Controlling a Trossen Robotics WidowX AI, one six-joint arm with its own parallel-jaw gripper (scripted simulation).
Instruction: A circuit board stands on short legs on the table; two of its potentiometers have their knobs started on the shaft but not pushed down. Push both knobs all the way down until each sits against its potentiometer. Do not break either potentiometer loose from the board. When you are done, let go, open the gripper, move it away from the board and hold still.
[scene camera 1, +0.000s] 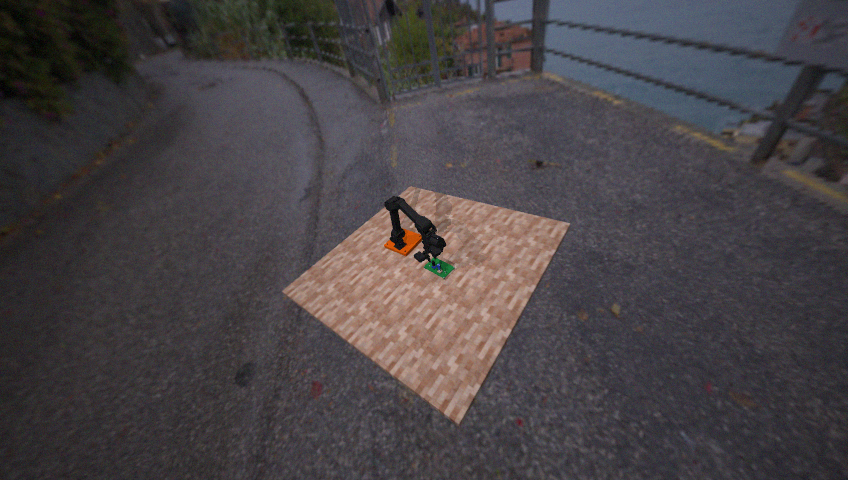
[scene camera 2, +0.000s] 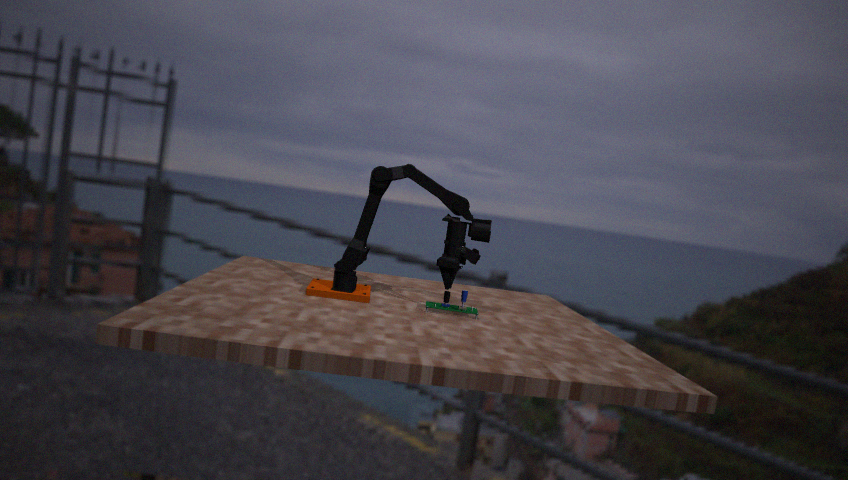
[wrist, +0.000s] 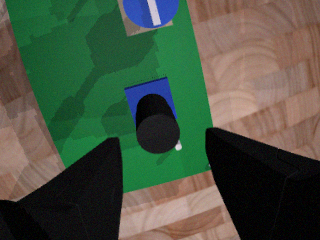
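Gripper (scene camera 2: 447, 288), (wrist: 163, 144). Black knob (wrist: 157, 131).
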